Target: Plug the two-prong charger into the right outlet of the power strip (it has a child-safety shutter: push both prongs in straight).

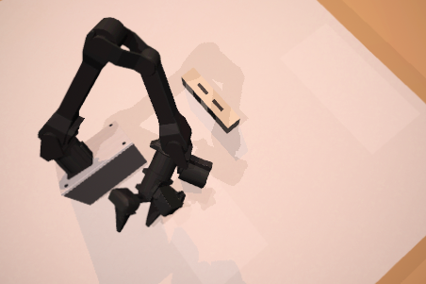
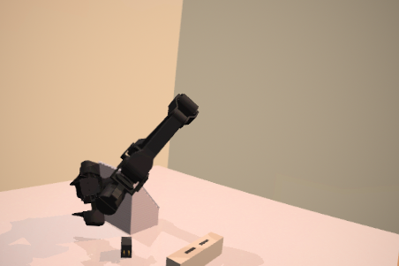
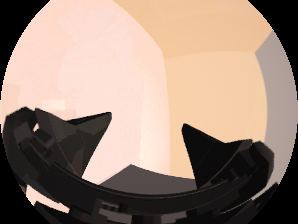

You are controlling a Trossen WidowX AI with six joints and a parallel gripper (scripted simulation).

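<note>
The dark two-prong charger is 200 mm ahead of my gripper tip, 70 mm to the left of it and 90 mm below it.
</note>
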